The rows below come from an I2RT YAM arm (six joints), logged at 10 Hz.
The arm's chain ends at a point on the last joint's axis. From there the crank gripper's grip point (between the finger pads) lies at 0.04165 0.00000 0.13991 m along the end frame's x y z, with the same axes.
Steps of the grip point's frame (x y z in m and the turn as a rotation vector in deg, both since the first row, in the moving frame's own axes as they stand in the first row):
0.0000 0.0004 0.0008 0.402 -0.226 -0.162
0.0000 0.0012 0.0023 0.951 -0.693 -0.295
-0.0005 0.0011 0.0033 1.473 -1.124 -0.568
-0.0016 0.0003 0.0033 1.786 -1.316 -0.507
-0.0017 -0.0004 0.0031 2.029 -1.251 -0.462
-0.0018 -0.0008 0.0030 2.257 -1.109 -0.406
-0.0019 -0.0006 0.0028 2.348 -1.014 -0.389
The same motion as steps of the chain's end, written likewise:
0.0006 0.0015 0.0006 0.402 -0.226 -0.162
0.0017 0.0037 0.0018 0.951 -0.693 -0.295
0.0023 0.0051 0.0026 1.473 -1.124 -0.568
0.0016 0.0050 0.0025 1.786 -1.316 -0.507
0.0014 0.0049 0.0023 2.029 -1.251 -0.462
0.0009 0.0050 0.0023 2.257 -1.109 -0.406
0.0006 0.0054 0.0022 2.348 -1.014 -0.389

